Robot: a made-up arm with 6 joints.
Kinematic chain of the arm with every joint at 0, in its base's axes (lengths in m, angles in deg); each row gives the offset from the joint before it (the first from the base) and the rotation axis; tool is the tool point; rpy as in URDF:
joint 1: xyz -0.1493 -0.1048 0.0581 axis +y
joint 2: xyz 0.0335 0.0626 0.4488 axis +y
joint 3: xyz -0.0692 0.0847 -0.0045 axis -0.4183 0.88 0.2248
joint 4: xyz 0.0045 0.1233 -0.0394 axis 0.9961 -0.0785 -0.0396
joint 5: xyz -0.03 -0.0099 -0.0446 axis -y
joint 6: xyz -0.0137 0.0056 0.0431 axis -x
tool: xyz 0.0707 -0.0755 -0.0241 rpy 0 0 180
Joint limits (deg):
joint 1: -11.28..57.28
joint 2: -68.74..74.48
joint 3: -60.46..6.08
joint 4: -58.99..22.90
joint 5: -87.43..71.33
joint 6: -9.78..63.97
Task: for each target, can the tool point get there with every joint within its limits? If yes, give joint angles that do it. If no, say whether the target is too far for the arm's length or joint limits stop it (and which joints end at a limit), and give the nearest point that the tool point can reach.
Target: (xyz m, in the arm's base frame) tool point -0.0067 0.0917 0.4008
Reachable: yes | joints 11.48 -12.56 -12.05 -3.15 -68.85 44.06
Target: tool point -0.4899 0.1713 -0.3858
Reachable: no: joint limits stop it (at a limit: joint 1, joint 3, joint 4, joint 5, joint 6) | nearest point -0.2642 0.1289 0.3180 | short by 0.740 m
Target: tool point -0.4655 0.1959 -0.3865
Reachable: no: joint limits stop it (at a limit: joint 1, joint 3, joint 4, joint 5, joint 6) | nearest point -0.2594 0.1289 0.3165 | short by 0.736 m
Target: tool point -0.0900 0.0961 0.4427
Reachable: yes | joints 1.93 28.65 -22.54 -7.02 -63.94 56.49
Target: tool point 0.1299 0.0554 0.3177
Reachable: yes | joints 49.80 20.35 -5.26 -26.54 -74.74 23.18
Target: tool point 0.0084 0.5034 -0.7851
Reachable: no: too far | nearest point 0.1816 0.1289 0.0873 | short by 0.965 m
